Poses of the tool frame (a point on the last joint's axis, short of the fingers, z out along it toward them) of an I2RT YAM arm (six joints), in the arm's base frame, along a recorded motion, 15 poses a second.
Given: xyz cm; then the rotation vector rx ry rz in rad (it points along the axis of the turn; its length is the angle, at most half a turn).
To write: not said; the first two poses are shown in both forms.
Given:
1: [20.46 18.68 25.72 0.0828 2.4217 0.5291]
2: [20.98 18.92 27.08 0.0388 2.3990 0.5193]
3: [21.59 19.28 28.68 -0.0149 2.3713 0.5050]
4: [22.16 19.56 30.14 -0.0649 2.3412 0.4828]
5: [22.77 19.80 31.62 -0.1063 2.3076 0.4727]
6: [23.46 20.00 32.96 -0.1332 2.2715 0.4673]
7: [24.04 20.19 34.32 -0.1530 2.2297 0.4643]
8: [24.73 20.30 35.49 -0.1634 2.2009 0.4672]
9: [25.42 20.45 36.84 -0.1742 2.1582 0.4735]
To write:
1: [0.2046 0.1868 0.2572 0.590 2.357 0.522]
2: [0.2098 0.1892 0.2708 0.550 2.338 0.518]
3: [0.2159 0.1928 0.2868 0.501 2.315 0.514]
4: [0.2216 0.1956 0.3014 0.446 2.293 0.501]
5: [0.2277 0.1980 0.3162 0.406 2.265 0.498]
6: [0.2346 0.2000 0.3296 0.376 2.233 0.493]
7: [0.2404 0.2019 0.3432 0.349 2.195 0.486]
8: [0.2473 0.2030 0.3549 0.338 2.168 0.486]
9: [0.2542 0.2045 0.3684 0.324 2.128 0.485]
